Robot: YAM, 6 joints.
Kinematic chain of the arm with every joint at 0, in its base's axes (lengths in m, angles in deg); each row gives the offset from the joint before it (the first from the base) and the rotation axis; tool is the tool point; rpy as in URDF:
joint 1: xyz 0 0 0.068 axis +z
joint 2: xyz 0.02 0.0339 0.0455 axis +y
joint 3: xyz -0.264 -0.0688 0 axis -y
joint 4: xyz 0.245 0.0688 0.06 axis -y
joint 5: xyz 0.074 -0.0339 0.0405 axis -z
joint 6: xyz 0.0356 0 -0.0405 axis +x
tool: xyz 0 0 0 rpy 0 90 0
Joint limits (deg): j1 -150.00..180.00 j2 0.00..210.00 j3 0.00..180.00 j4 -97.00..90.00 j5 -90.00..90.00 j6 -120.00..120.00
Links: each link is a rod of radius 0.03 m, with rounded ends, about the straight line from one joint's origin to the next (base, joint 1, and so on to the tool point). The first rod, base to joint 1, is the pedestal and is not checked.
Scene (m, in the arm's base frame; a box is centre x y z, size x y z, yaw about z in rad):
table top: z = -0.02
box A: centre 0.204 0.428 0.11 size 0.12 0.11 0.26 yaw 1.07
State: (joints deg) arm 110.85 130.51 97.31 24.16 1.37 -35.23
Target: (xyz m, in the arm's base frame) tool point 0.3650 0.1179 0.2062
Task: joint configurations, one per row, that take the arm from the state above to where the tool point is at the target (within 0.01 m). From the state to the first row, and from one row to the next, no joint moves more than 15 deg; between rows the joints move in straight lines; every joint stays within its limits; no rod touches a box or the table.
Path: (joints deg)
1: 99.40 125.57 95.94 23.16 2.77 -35.23
2: 87.94 120.64 94.57 22.16 4.16 -35.23
3: 76.49 115.70 93.20 21.17 5.56 -35.23
4: 65.04 110.76 91.82 20.17 6.95 -35.23
5: 53.51 107.95 83.53 18.10 8.03 -35.23
6: 41.99 105.14 75.24 16.04 9.10 -35.23
7: 30.46 102.33 66.95 13.97 10.17 -35.23
8: 18.94 99.52 58.66 11.91 11.24 -35.23

